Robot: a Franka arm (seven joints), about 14 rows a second.
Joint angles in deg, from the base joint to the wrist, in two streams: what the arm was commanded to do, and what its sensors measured. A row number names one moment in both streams.
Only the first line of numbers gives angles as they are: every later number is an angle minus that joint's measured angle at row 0.
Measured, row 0:
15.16, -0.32, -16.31, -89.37, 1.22, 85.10, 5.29
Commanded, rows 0 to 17:
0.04, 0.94, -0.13, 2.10, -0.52, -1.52, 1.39
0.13, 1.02, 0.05, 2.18, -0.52, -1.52, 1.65
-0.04, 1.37, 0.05, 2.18, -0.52, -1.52, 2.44
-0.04, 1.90, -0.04, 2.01, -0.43, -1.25, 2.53
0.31, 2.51, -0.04, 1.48, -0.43, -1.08, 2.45
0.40, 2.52, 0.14, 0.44, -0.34, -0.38, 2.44
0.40, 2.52, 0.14, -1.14, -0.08, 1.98, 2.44
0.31, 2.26, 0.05, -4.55, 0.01, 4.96, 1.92
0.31, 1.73, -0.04, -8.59, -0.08, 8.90, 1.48
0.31, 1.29, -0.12, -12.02, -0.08, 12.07, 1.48
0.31, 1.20, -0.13, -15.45, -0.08, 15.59, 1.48
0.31, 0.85, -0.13, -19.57, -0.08, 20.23, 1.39
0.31, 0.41, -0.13, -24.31, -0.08, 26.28, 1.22
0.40, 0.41, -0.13, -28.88, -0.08, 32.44, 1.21
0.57, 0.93, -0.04, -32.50, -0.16, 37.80, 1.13
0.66, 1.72, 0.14, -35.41, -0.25, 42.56, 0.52
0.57, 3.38, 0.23, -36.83, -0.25, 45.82, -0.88
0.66, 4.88, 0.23, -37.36, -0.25, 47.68, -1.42
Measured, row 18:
0.24, 3.95, 0.25, -34.61, 0.00, 43.19, 0.28
